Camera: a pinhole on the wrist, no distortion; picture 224 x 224 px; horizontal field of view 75.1 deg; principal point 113.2 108.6 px. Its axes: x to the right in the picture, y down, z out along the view. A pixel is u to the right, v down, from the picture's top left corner.
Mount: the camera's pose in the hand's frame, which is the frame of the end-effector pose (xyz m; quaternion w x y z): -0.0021 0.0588 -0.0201 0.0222 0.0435 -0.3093 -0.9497
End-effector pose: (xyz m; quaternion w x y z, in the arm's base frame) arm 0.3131 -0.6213 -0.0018 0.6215 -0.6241 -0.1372 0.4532
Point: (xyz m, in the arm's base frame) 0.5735 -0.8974 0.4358
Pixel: behind the camera
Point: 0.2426 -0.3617 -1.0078
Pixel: outside the picture
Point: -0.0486 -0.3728 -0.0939
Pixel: 92 164
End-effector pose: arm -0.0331 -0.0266 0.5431 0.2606 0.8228 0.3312 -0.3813
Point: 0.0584 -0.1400 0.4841
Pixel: 25 103
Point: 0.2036 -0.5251 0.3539
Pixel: 71 77
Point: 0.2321 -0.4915 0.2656
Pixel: 43 83
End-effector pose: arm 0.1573 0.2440 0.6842 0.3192 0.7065 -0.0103 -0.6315
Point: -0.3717 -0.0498 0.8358
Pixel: 132 199
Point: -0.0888 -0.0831 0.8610
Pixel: 123 134
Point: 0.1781 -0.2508 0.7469
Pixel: 37 43
